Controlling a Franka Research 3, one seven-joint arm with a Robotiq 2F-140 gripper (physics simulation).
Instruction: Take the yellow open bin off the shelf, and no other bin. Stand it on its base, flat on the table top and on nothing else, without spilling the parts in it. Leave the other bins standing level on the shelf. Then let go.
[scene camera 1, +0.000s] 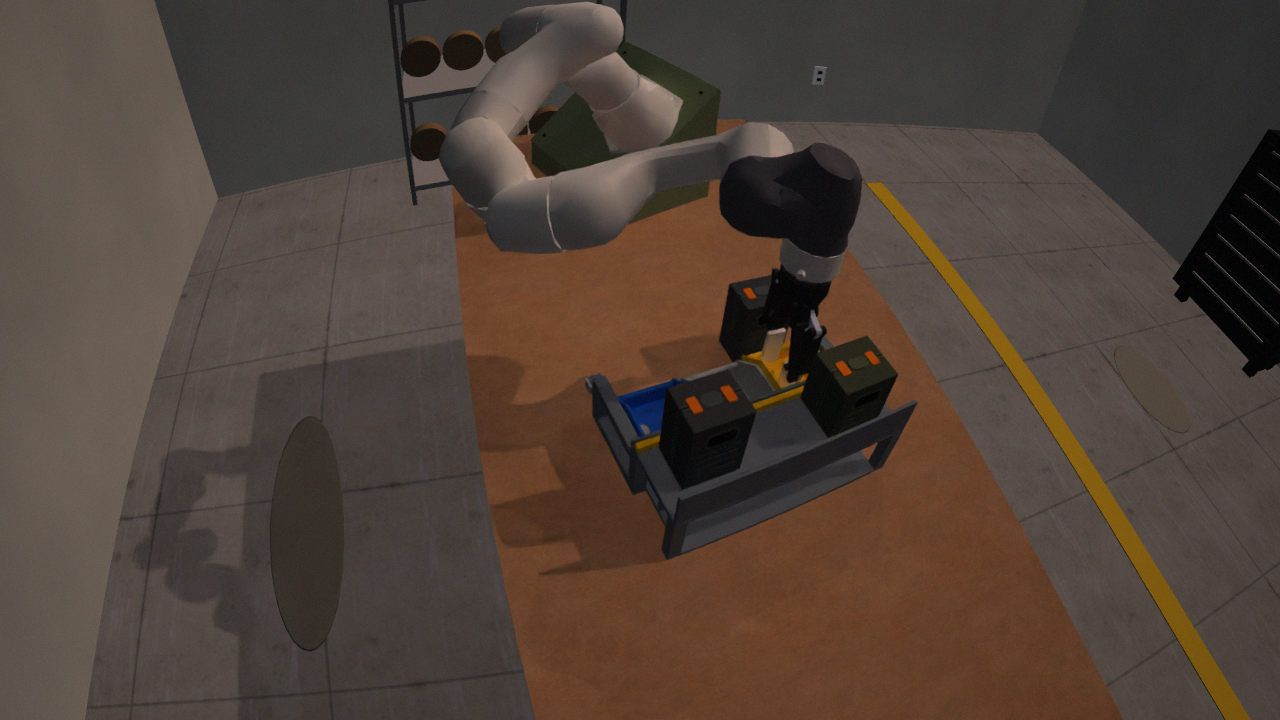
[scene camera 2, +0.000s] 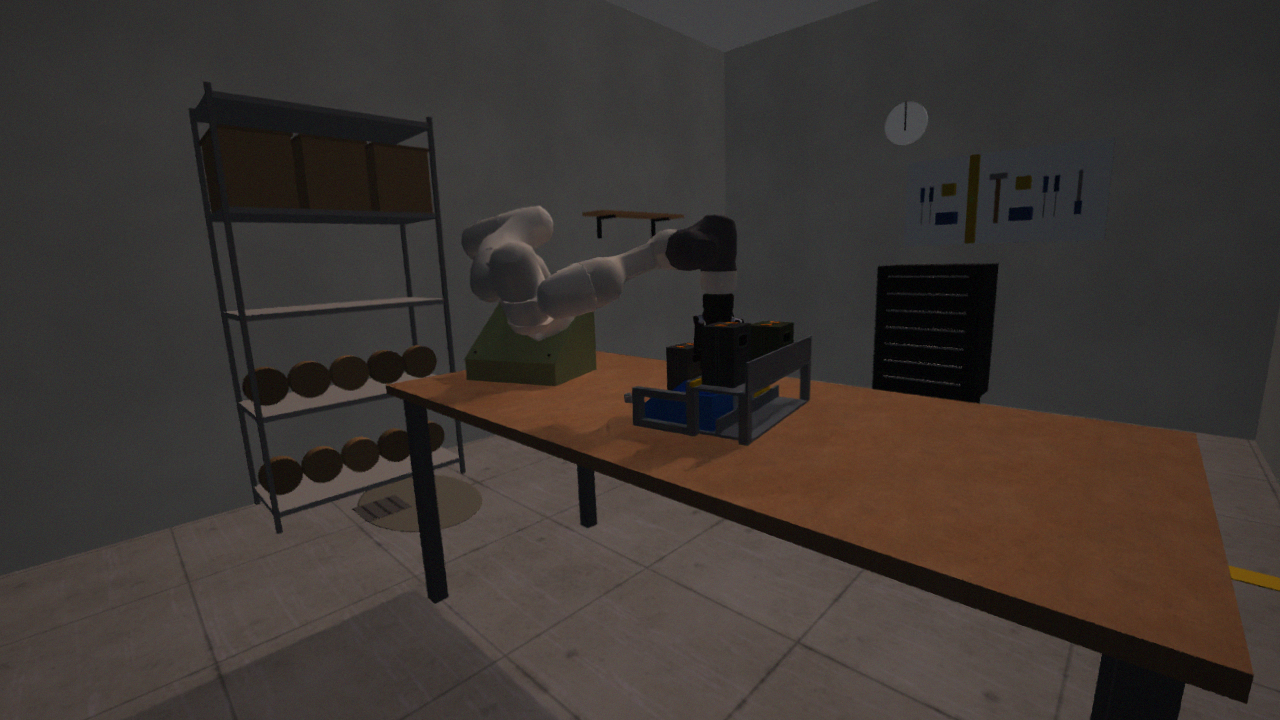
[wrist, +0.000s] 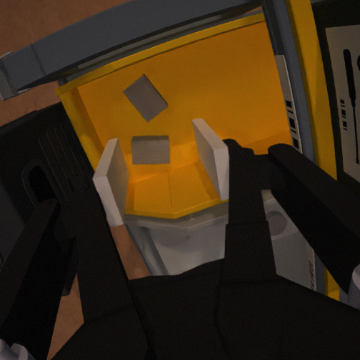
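Note:
The yellow open bin stands at the far end of the grey shelf. Two grey parts lie in it. My gripper points down at this bin. It is open, with a gap between its pale pads. In the wrist view the pads stand over the bin's front part, with bin floor and lip showing between them. A grey bin stands beside it, then a blue bin. In scene camera 2 the fingertips are hidden.
A dark box and an olive box stand on the shelf's upper board, close behind the bins. Another dark box stands in front of the yellow bin, beside my gripper. The wooden table extends around the shelf.

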